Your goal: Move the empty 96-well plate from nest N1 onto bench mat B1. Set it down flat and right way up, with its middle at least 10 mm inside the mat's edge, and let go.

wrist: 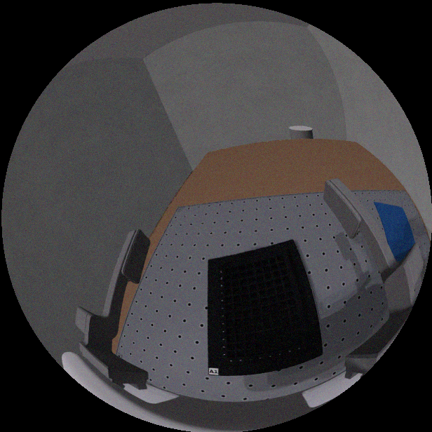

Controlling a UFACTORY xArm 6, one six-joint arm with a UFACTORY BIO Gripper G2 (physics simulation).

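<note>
The black 96-well plate point(267, 305) lies flat on the perforated board below my gripper, its grid of wells facing up. A small white A1 label point(213, 371) shows at its lower left corner. Nest N1 cannot be told apart from the dark plate. My gripper point(239, 232) is wide open and empty; its fingers stand apart above the board, one to the left of the plate and one to the upper right. The blue bench mat point(397, 227) lies at the right, partly hidden behind the right finger.
The grey perforated board point(165, 300) lies on an orange-brown table top point(260, 172). A grey cylinder point(301, 133) stands beyond the table's far edge. Gripper shadows fall on the board to the right of the plate. Grey walls rise behind.
</note>
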